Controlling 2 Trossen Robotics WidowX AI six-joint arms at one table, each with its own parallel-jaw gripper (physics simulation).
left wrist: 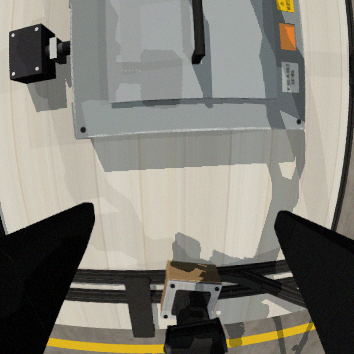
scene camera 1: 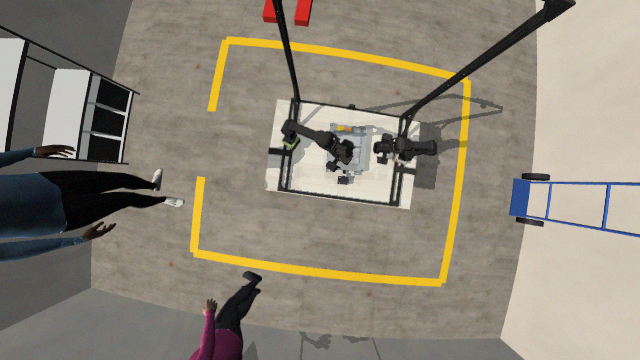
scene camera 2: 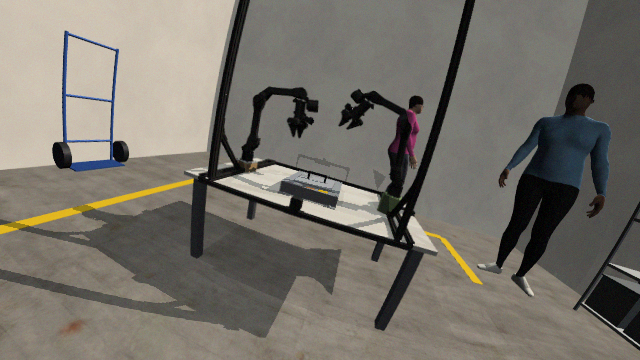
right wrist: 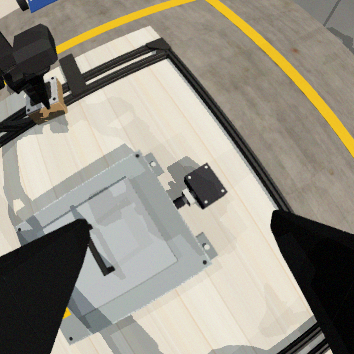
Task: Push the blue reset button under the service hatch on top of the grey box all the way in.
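The grey box (scene camera 1: 362,159) (scene camera 2: 309,193) (left wrist: 175,120) (right wrist: 189,259) lies on the white table. Its service hatch (left wrist: 150,75) (right wrist: 142,250) is down flat, with a black bar handle (left wrist: 198,35) (right wrist: 101,257) on it. The blue reset button does not show in any view. My left gripper (scene camera 2: 297,135) (left wrist: 187,216) is open and empty, pointing down high above the table, towards its own arm's base from the box. My right gripper (scene camera 2: 345,126) (right wrist: 180,224) is open and empty, tilted, high above the box; one finger covers part of the box in the right wrist view.
A black block (scene camera 1: 343,180) (left wrist: 32,54) (right wrist: 206,185) is joined to one side of the box by a short plug. Yellow and orange labels (left wrist: 287,37) mark another edge. Black frame rails (left wrist: 100,276) (right wrist: 225,125) run along the table edges, with tall black posts rising from them.
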